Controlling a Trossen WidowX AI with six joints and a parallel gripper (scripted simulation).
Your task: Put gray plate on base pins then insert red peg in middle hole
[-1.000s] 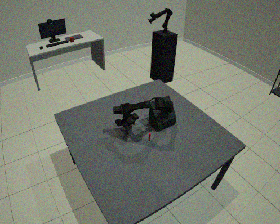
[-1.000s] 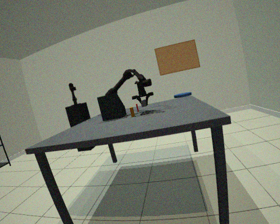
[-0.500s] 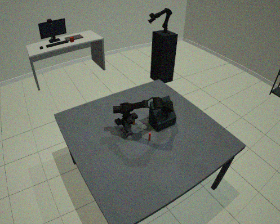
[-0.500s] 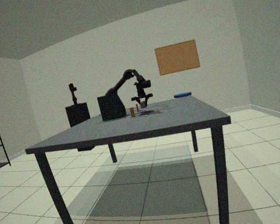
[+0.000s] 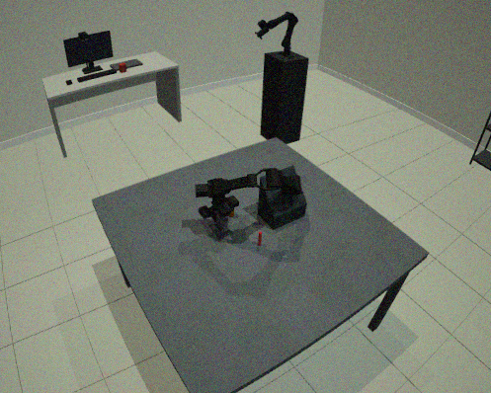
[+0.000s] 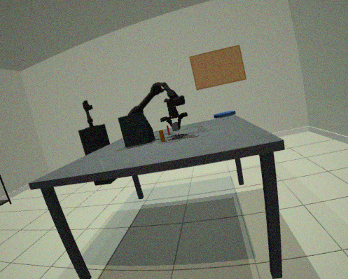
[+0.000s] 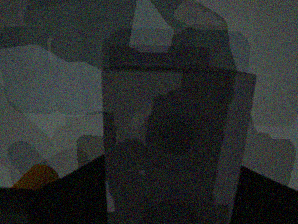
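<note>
The red peg lies 19 cm to the left of my gripper tip, 11 cm behind it and 2 cm below it. From my gripper tip the other things lie so: orange cylinder: 10 cm behind, 6 cm to the right, 2 cm below; gray plate: 3 cm above.
</note>
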